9 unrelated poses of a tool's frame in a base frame.
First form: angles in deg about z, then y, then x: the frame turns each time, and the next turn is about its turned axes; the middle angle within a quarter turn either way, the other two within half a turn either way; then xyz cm.
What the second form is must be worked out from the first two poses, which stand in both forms.
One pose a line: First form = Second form
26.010, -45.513, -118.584, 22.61, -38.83, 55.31 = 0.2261, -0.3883, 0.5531, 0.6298, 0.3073, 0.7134, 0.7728, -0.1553, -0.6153
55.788, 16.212, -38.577, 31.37, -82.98, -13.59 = 0.3137, -0.8298, -0.1359, 0.5399, 0.7941, -0.2792, -0.7444, 0.2956, -0.5988
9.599, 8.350, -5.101, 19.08, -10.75, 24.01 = 0.1908, -0.1075, 0.2401, 0.9755, 0.1650, -0.1452, -0.1788, 0.9799, -0.0880
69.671, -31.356, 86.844, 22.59, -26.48, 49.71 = 0.2259, -0.2648, 0.4971, 0.2967, 0.8008, 0.5204, -0.2321, -0.4681, 0.8527
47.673, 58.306, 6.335, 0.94, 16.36, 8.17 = 0.0094, 0.1636, 0.0817, 0.3538, 0.3884, -0.8509, -0.6716, 0.7387, 0.0580
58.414, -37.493, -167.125, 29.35, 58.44, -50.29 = 0.2935, 0.5844, -0.5029, 0.4156, 0.6759, 0.6087, 0.9015, -0.3951, -0.1768
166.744, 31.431, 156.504, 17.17, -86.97, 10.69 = 0.1717, -0.8697, 0.1069, -0.8305, 0.1957, -0.5215, 0.0079, 0.9403, 0.3402
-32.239, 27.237, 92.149, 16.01, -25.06, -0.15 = 0.1601, -0.2506, -0.0015, 0.7520, -0.4743, -0.4577, 0.3668, -0.2757, 0.8885
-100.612, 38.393, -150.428, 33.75, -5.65, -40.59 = 0.3375, -0.0565, -0.4059, -0.1443, -0.7704, -0.6211, -0.7984, 0.4614, -0.3868
